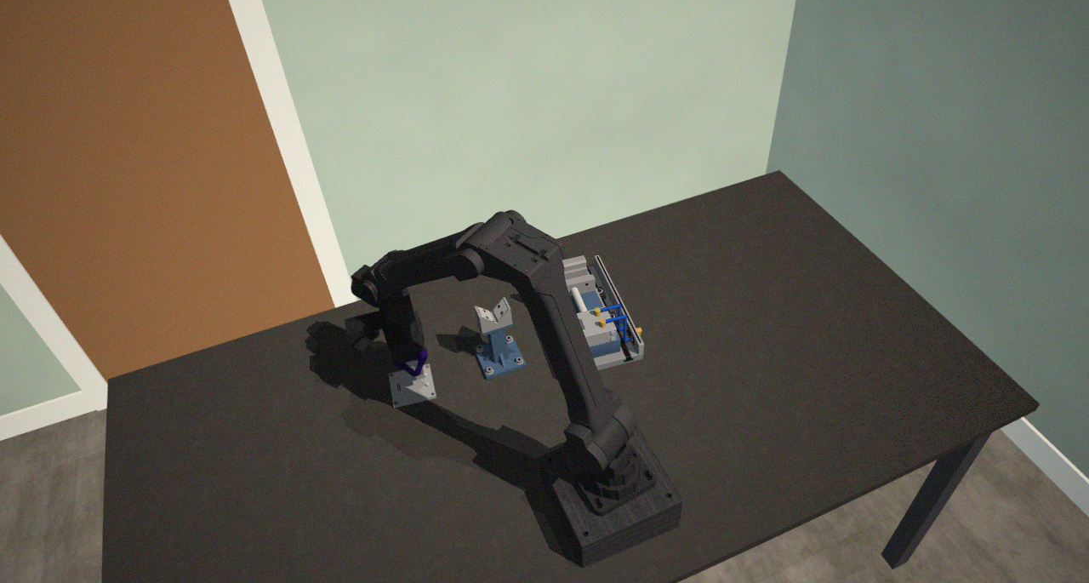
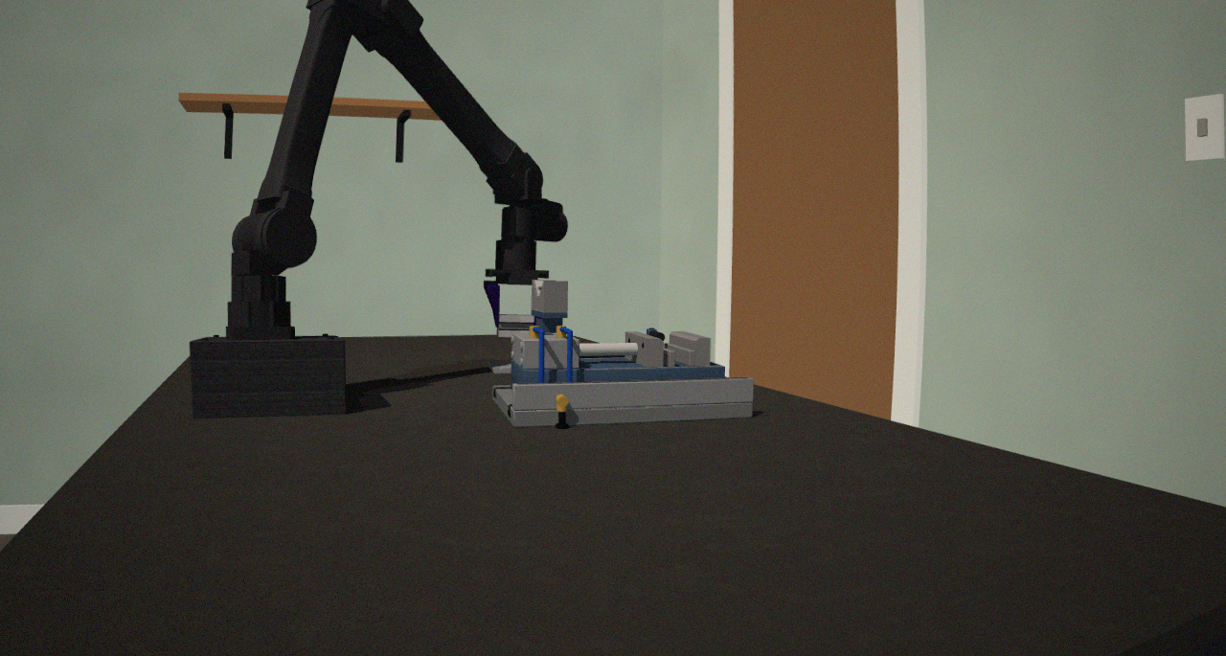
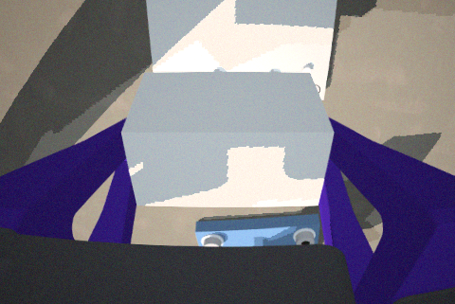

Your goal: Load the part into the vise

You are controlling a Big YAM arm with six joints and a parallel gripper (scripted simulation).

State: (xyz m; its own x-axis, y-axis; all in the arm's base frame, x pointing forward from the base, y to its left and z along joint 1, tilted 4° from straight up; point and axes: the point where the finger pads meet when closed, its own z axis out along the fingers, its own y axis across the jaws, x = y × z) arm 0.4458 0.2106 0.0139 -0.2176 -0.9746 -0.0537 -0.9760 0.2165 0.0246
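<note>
Right now the grey infeed plate is 80 mm below my hand, 20 mm to the left of it and 10 mm ahead of it. From my hand the other things lie so: part (10 mm to the right).
</note>
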